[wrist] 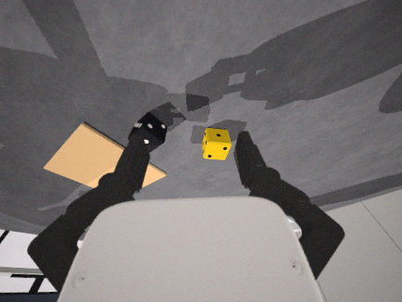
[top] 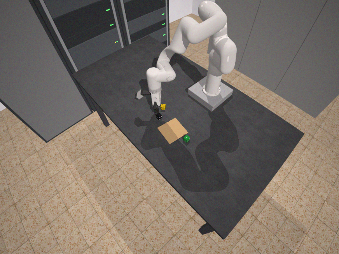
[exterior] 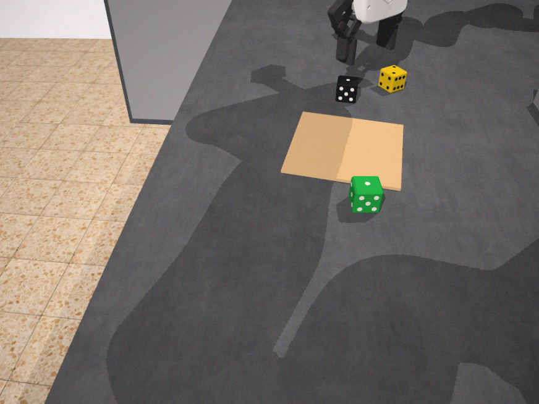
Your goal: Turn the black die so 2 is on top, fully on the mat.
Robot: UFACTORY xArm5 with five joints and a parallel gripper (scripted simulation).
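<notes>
The black die lies 3 cm ahead of my hand, 4 cm to the left of it and 5 cm below it. From my hand the other things lie so: yellow die (4 cm behind, 1 cm to the left, 5 cm below); then green die (7 cm ahead, 28 cm to the left, 5 cm below); then tan mat (7 cm ahead, 17 cm to the left, 6 cm below).
</notes>
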